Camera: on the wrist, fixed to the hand. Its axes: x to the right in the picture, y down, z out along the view.
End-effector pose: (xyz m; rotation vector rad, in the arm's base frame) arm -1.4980 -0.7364 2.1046 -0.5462 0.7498 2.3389
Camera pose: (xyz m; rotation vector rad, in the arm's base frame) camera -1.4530 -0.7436 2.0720 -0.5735 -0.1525 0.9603
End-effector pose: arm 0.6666 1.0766 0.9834 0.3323 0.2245 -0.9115
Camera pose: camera 0.6240 1.0828 0.9475 -0.2716 0.3385 -2.4169
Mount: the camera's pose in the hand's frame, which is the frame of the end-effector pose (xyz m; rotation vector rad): -0.0181 -0.0373 -0.0377 -0.2275 -0.2573 -1.5588
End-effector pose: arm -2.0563 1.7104 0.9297 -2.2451 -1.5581 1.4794
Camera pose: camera -2.0569 1.7326 0.9812 -0.2790 -2.5138 0.9787
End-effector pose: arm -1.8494 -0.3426 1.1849 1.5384 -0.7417 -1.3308
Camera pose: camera -1.8220 -0.3026 1.1568 -1.6692 -0.7086 2.5088
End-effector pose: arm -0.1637 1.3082 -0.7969 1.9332 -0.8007 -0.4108
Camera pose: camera -0.1414 1.3571 -0.8126 1.9342 0.7760 -1.5714
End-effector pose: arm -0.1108 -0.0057 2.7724 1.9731 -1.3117 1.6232
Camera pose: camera -0.1057 0.0494 2.7812 2.0354 0.2112 0.4160
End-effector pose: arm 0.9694 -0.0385 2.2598 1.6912 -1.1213 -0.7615
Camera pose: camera 1.0073 -0.0028 2.2390 2.0878 0.4094 -1.9506
